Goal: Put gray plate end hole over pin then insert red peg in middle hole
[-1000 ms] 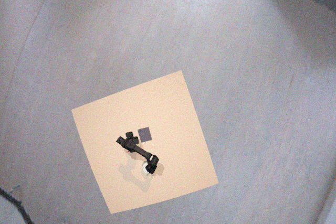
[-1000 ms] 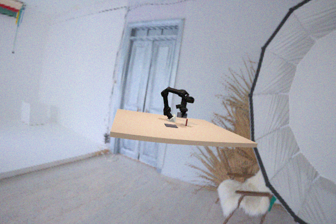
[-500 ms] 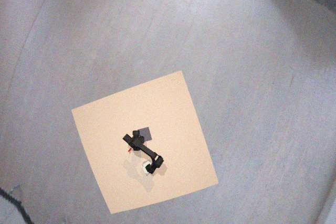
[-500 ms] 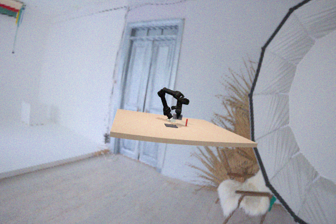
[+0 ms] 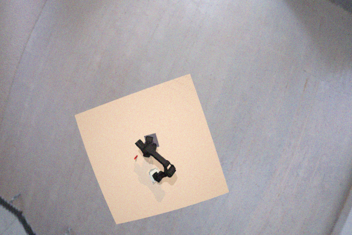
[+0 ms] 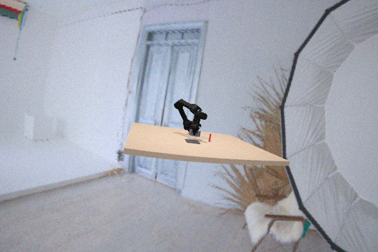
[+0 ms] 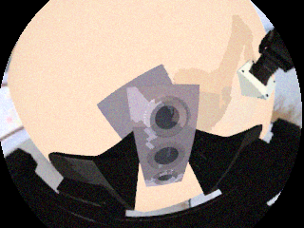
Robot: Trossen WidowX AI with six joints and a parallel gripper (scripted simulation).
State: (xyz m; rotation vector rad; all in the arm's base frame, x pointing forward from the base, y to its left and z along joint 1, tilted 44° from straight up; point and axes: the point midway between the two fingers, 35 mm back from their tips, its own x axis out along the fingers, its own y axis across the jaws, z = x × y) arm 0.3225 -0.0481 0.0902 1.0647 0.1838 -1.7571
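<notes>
My gripper tip is now 1 cm short of the base and 5 cm above it. Round my gripper tip: gray plate 3 cm above; then red peg 7 cm behind, 19 cm to the left, 2 cm below.
</notes>
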